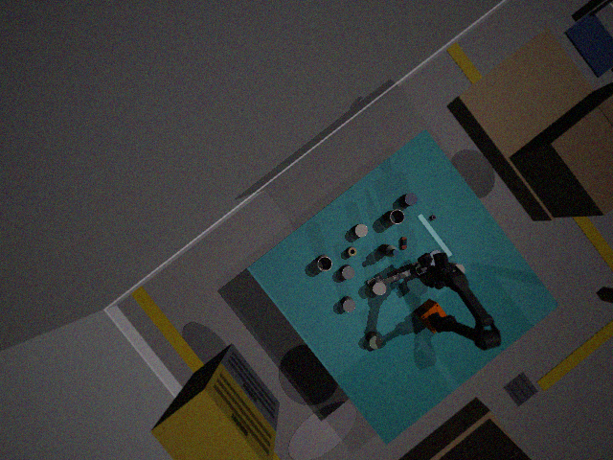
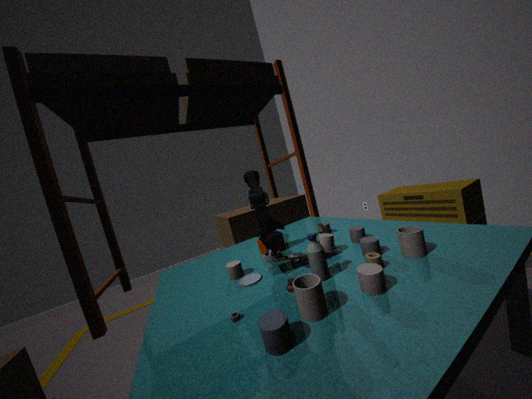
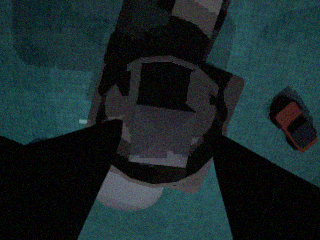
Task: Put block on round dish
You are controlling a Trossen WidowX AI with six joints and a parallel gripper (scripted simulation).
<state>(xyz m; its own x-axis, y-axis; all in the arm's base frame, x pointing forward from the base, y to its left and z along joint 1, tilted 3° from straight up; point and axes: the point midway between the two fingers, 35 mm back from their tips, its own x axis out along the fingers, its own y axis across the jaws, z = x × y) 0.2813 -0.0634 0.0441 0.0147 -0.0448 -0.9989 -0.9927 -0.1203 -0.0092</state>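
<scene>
My gripper tip is 13 cm to the left of the pale round dish, 9 cm above it and 2 cm past it. Round my gripper tip: balance beam (12 cm to the left, 5 cm below); then red block (15 cm ahead, 8 cm below, 1 cm to the left).
</scene>
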